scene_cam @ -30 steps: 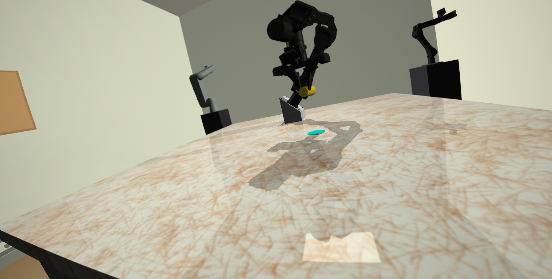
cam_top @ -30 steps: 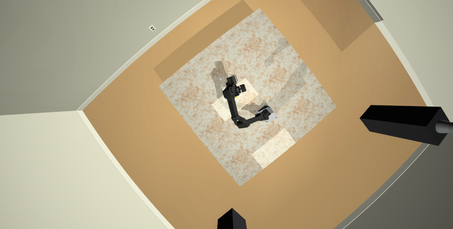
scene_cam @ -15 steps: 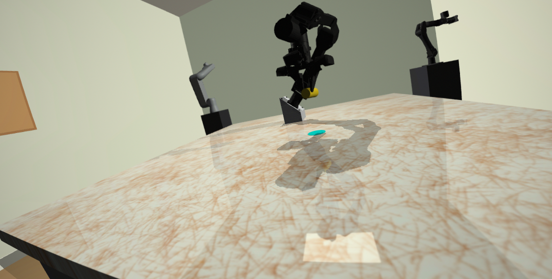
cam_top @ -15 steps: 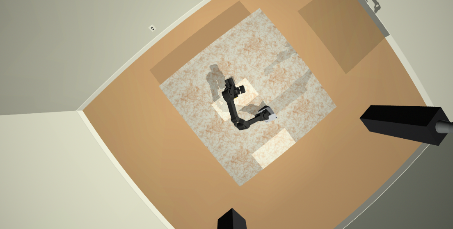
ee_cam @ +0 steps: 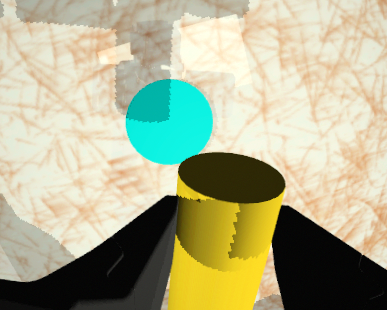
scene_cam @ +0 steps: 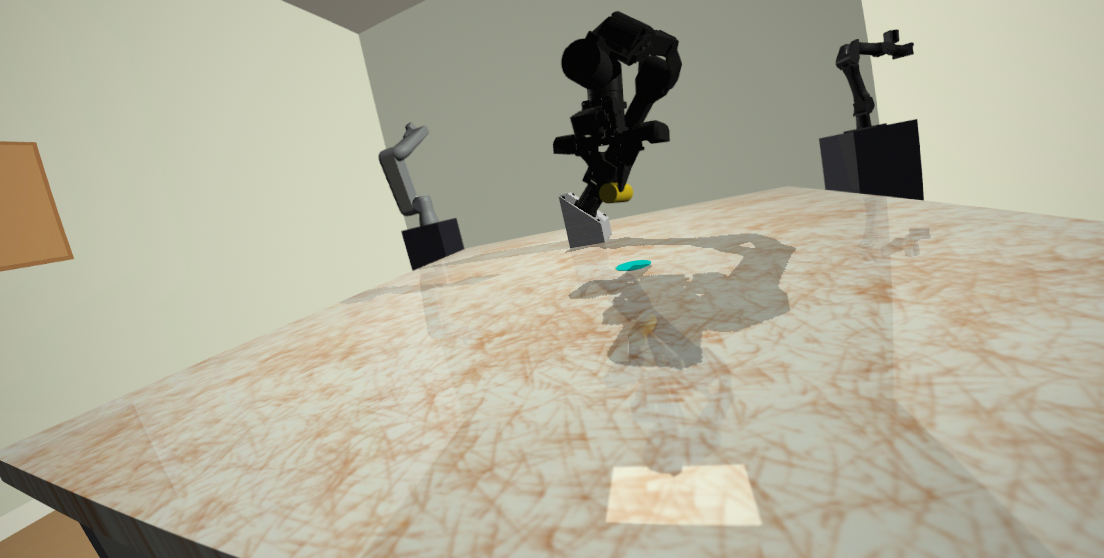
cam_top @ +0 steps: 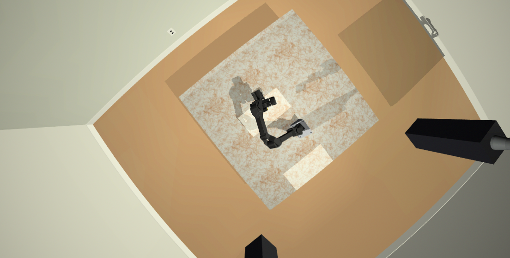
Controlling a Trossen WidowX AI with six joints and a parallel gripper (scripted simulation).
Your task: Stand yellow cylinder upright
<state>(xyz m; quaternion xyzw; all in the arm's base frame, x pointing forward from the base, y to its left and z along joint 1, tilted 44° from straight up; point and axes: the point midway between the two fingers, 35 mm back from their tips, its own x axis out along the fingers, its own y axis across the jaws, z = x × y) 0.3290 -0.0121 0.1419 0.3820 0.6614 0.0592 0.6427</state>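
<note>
Right now my gripper tip is 10 mm to the right of the cyan circle and 130 mm above it. The rest, counted from my gripper tip: yellow tall cylinder: 20 mm behind, 10 mm to the left.
</note>
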